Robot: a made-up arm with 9 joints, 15 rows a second.
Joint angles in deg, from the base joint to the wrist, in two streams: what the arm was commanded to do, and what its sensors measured. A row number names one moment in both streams.
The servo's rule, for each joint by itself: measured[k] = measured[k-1] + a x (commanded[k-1-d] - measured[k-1]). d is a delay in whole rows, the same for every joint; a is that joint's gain. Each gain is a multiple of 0.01, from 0.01 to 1. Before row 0 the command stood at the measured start. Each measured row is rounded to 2 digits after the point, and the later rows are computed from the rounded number. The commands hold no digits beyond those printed.
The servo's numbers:
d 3
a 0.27 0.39 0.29 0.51 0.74 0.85 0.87 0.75 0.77
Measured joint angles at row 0: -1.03, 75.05, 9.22, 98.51, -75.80, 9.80, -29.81, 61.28, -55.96
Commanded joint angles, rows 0 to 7: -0.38, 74.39, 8.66, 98.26, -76.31, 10.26, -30.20, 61.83, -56.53; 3.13, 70.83, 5.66, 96.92, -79.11, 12.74, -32.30, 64.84, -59.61; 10.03, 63.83, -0.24, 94.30, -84.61, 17.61, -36.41, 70.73, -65.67; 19.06, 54.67, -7.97, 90.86, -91.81, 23.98, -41.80, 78.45, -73.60; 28.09, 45.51, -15.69, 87.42, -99.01, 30.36, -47.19, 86.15, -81.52; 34.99, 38.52, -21.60, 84.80, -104.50, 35.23, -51.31, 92.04, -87.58; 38.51, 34.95, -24.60, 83.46, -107.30, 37.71, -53.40, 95.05, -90.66; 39.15, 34.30, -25.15, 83.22, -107.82, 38.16, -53.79, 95.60, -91.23
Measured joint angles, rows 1 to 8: -1.03, 75.05, 9.22, 98.51, -75.80, 9.80, -29.81, 61.28, -55.96; -1.03, 75.05, 9.22, 98.51, -75.80, 9.80, -29.81, 61.28, -55.96; -1.03, 75.05, 9.22, 98.51, -75.80, 9.80, -29.81, 61.28, -55.96; -0.85, 74.79, 9.06, 98.38, -76.18, 10.19, -30.15, 61.69, -56.40; 0.22, 73.25, 8.07, 97.64, -78.35, 12.36, -32.02, 64.05, -58.87; 2.87, 69.58, 5.66, 95.94, -82.98, 16.82, -35.84, 69.06, -64.11; 7.24, 63.77, 1.71, 93.35, -89.51, 22.91, -41.03, 76.10, -71.42; 12.87, 56.65, -3.34, 90.33, -96.54, 29.24, -46.39, 83.64, -79.20
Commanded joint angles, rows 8 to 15: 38.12, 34.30, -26.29, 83.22, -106.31, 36.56, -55.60, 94.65, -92.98; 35.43, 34.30, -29.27, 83.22, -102.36, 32.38, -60.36, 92.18, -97.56; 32.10, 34.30, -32.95, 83.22, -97.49, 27.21, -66.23, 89.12, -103.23; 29.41, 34.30, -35.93, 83.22, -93.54, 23.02, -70.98, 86.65, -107.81; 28.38, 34.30, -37.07, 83.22, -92.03, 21.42, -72.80, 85.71, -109.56; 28.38, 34.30, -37.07, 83.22, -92.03, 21.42, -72.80, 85.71, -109.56; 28.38, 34.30, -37.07, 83.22, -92.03, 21.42, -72.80, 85.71, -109.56; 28.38, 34.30, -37.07, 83.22, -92.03, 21.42, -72.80, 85.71, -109.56
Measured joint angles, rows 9 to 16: 18.84, 49.58, -8.64, 87.51, -102.43, 34.33, -50.67, 89.94, -85.65; 24.15, 43.87, -13.27, 85.44, -106.03, 37.20, -53.05, 93.77, -89.51; 28.20, 40.14, -16.72, 84.31, -107.35, 38.02, -53.69, 95.14, -90.83; 30.88, 37.86, -19.50, 83.75, -106.58, 36.78, -55.35, 94.77, -92.49; 32.11, 36.47, -22.33, 83.48, -103.46, 33.04, -59.71, 92.83, -96.39; 32.11, 35.62, -25.41, 83.35, -99.04, 28.08, -65.38, 90.05, -101.66; 31.38, 35.11, -28.46, 83.28, -94.97, 23.78, -70.25, 87.50, -106.40; 30.57, 34.79, -30.96, 83.25, -92.79, 21.77, -72.47, 86.16, -108.83
